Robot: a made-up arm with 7 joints. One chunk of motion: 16 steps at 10 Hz.
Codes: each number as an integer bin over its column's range. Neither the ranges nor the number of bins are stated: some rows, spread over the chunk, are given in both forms.
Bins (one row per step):
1: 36 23 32 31 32 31
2: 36 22 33 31 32 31
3: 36 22 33 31 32 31
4: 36 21 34 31 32 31
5: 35 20 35 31 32 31
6: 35 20 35 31 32 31
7: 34 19 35 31 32 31
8: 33 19 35 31 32 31
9: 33 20 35 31 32 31
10: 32 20 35 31 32 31
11: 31 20 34 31 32 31
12: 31 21 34 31 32 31
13: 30 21 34 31 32 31
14: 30 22 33 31 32 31
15: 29 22 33 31 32 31
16: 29 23 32 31 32 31
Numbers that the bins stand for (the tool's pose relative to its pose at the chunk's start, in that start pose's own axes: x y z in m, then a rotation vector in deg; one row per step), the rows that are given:
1: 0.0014 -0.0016 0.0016 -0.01 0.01 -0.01
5: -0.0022 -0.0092 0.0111 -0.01 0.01 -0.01
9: -0.0095 -0.0092 0.0111 -0.01 0.01 -0.01
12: -0.0168 -0.0067 0.0079 -0.01 0.01 -0.01
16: -0.0241 -0.0016 0.0016 -0.01 0.01 -0.01
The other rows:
2: 0.0014 -0.0041 0.0048 -0.01 0.01 -0.01
3: 0.0014 -0.0041 0.0048 -0.01 0.01 -0.01
4: 0.0014 -0.0067 0.0079 -0.01 0.01 -0.01
6: -0.0022 -0.0092 0.0111 -0.01 0.01 -0.01
7: -0.0059 -0.0117 0.0111 -0.01 0.01 -0.01
8: -0.0095 -0.0117 0.0111 -0.01 0.01 -0.01
10: -0.0132 -0.0092 0.0111 -0.01 0.01 -0.01
11: -0.0168 -0.0092 0.0079 -0.01 0.01 -0.01
13: -0.0205 -0.0067 0.0079 -0.01 0.01 -0.01
14: -0.0205 -0.0041 0.0048 -0.01 0.01 -0.01
15: -0.0241 -0.0041 0.0048 -0.01 0.01 -0.01

